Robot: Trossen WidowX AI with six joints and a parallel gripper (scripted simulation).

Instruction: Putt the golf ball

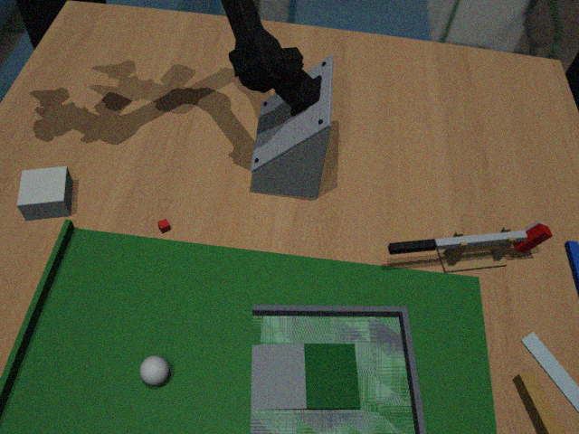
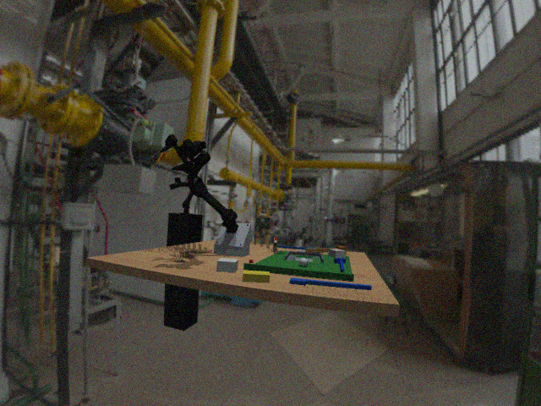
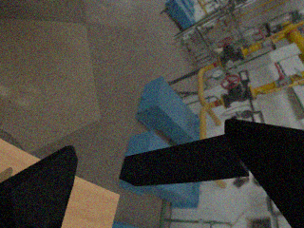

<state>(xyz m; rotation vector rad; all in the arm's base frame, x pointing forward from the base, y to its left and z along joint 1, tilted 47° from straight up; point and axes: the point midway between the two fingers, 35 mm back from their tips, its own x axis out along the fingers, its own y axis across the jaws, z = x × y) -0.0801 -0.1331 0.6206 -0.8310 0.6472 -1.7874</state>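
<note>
Now: the small red cube 300 mm ahead of my gripper tip, 350 mm to the left of it and 450 mm below it. Round my gripper tip: white golf ball: 560 mm ahead, 400 mm to the left, 440 mm below; green mat: 560 mm ahead, 550 mm to the left, 460 mm below; red putter: 280 mm ahead, 890 mm to the left, 400 mm below.
</note>
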